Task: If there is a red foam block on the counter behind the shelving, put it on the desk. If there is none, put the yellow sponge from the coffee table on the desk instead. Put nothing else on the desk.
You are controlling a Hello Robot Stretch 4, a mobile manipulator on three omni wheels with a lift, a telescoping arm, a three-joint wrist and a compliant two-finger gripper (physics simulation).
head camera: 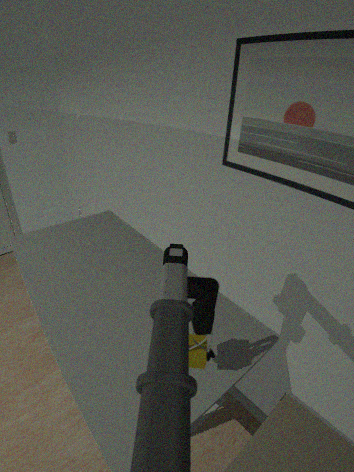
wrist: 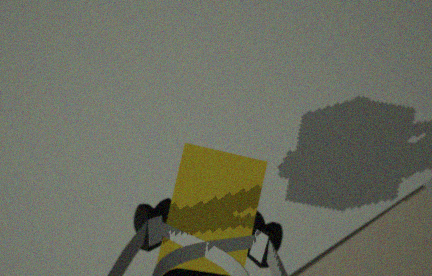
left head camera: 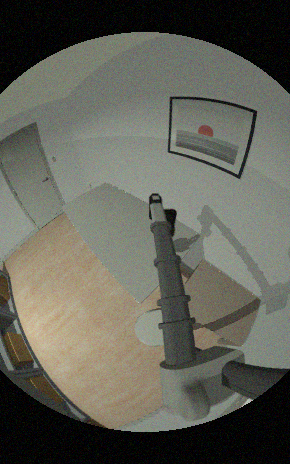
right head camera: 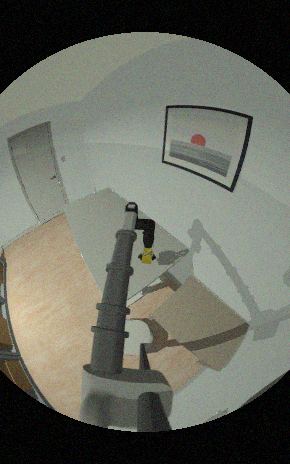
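Pixels of known places: gripper, between the fingertips: (head camera: 195, 358) (wrist: 208, 220) (right head camera: 146, 258); robot's base, origin of its link: (left head camera: 153, 326) (right head camera: 132, 335).
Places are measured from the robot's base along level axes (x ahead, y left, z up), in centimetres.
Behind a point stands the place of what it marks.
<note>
My gripper (right head camera: 147, 257) {x 55.9, y -8.7, z 78.5 cm} (wrist: 208, 220) {x 55.9, y -8.7, z 78.5 cm} is shut on the yellow sponge (head camera: 198, 358) {x 53.0, y -9.1, z 83.2 cm} (right head camera: 147, 252) (wrist: 217, 172) {x 60.7, y -8.8, z 83.2 cm}, with a dark fingertip pad at each side. The arm partly covers the sponge in the head camera view and hides it in the left head camera view. The sponge is over the near right part of the grey desk (head camera: 70, 285) {x 95.6, y 51.9, z 69.3 cm} (left head camera: 107, 230) {x 84.0, y 37.4, z 69.3 cm} (right head camera: 87, 220) {x 102.8, y 56.2, z 69.3 cm} (wrist: 100, 100) {x 66.3, y 6.7, z 69.3 cm}, near its edge. Its shadow lies apart from it on the desk top, so it appears to be held above the surface. The red foam block does not show.
A tan table (left head camera: 225, 285) {x 26.9, y -72.3, z 42.3 cm} (right head camera: 200, 312) {x 21.9, y -59.8, z 42.3 cm} stands beyond the desk's near right edge. The wall with a framed picture (head camera: 300, 145) {x 84.4, y -35.7, z 143.3 cm} runs along the desk's far side. Shelving with brown boxes (left head camera: 19, 348) {x -66.8, y 179.1, z 20.9 cm} stands at the far left. A door (left head camera: 32, 172) {x 200.1, y 202.2, z 115.2 cm} (right head camera: 37, 172) {x 193.4, y 209.4, z 111.8 cm} is at the back left.
</note>
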